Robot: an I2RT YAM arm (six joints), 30 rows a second.
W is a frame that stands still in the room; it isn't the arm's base.
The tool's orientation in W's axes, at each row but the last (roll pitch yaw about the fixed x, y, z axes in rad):
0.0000 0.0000 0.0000
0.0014 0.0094 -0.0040
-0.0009 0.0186 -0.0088
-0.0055 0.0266 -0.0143
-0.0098 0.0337 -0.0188
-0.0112 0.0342 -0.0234
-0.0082 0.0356 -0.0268
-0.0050 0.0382 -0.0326
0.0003 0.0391 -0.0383
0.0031 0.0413 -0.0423
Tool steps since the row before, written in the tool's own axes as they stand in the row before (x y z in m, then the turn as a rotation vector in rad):
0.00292 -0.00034 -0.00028 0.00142 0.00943 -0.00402
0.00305 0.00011 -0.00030 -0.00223 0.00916 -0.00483
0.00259 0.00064 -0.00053 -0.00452 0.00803 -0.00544
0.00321 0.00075 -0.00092 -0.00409 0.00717 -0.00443
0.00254 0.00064 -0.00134 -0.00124 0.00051 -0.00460
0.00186 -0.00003 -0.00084 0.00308 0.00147 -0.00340
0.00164 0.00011 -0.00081 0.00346 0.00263 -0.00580
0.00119 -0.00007 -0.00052 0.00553 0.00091 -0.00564
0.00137 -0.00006 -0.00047 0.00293 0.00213 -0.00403
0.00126 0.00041 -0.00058 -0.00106 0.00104 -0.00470
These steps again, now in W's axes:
0.00292 -0.00034 -0.00028 0.00142 0.00943 -0.00402
0.00305 0.00010 -0.00033 -0.00224 0.00918 -0.00480
0.00259 0.00062 -0.00058 -0.00455 0.00807 -0.00536
0.00319 0.00070 -0.00101 -0.00410 0.00720 -0.00436
0.00250 0.00058 -0.00143 -0.00139 0.00049 -0.00456
0.00183 -0.00008 -0.00090 0.00299 0.00136 -0.00352
0.00161 0.00006 -0.00087 0.00332 0.00249 -0.00594
0.00117 -0.00011 -0.00056 0.00534 0.00071 -0.00585
0.00135 -0.00011 -0.00052 0.00285 0.00202 -0.00414
0.00125 0.00036 -0.00063 -0.00121 0.00111 -0.00465

